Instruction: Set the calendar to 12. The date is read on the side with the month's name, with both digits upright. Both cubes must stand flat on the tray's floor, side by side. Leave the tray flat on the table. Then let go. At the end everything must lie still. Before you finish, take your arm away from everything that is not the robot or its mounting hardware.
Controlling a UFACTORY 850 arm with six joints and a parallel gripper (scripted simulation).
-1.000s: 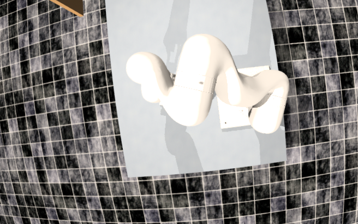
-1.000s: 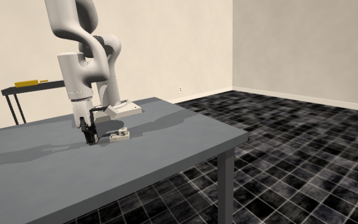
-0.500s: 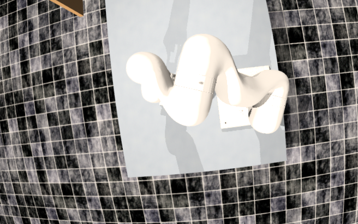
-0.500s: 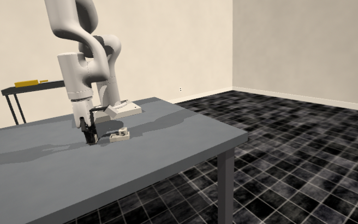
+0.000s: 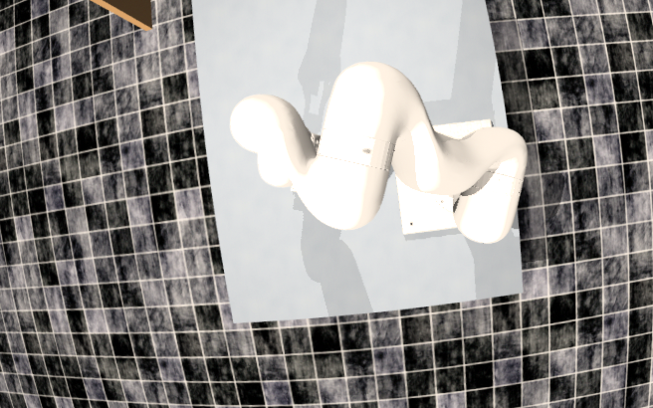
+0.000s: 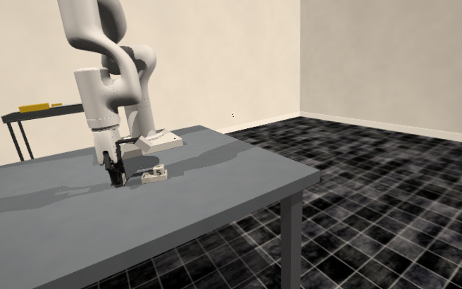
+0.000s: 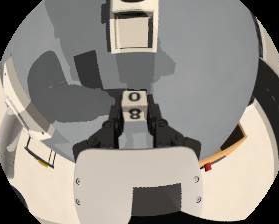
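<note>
The calendar tray is 3 cm ahead of my hand, 10 cm to the left of it and 2 cm below it.
</note>
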